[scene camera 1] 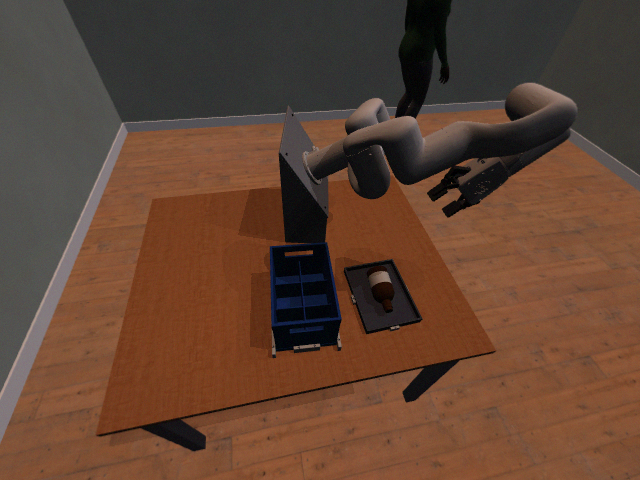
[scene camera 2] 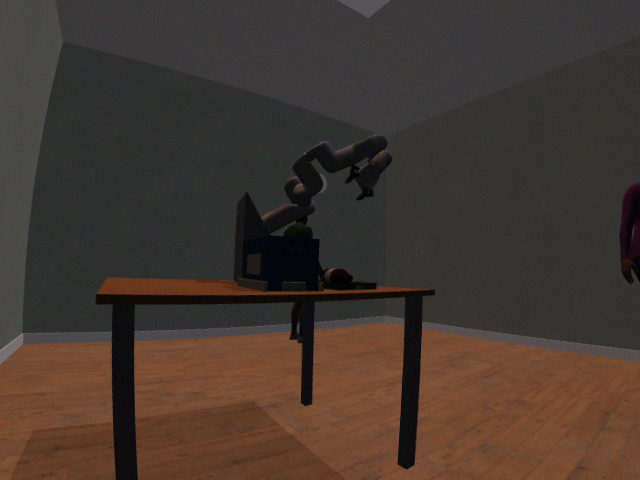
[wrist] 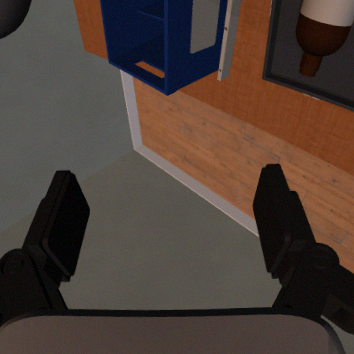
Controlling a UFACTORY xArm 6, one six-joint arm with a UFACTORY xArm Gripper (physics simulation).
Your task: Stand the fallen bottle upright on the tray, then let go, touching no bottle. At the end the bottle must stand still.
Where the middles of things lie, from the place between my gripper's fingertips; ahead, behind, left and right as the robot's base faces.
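With the brown bottle point(scene camera 1: 382, 290) in the scene, I find my gripper 37 cm above it, 1 cm short of it and 7 cm to the left of it.
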